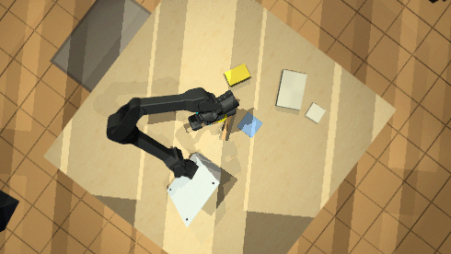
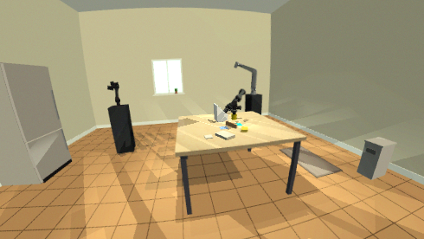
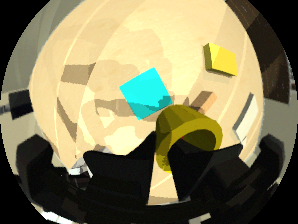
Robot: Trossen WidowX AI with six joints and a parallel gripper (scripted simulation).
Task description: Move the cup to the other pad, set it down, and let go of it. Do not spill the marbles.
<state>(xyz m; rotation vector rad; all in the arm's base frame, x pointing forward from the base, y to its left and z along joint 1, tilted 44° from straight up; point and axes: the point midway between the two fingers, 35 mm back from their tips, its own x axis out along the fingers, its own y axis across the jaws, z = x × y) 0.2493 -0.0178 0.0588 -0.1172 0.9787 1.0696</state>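
Right now the cyan pad is 12 cm below my gripper tip, 4 cm to the left of it and 1 cm ahead of it. Also, from my gripper tip: long wooden stick (10 cm below, 6 cm to the right, 3 cm ahead); then yellow cup (2 cm to the right, 2 cm ahead); then light blue pad (17 cm to the right, 12 cm below, 5 cm ahead).
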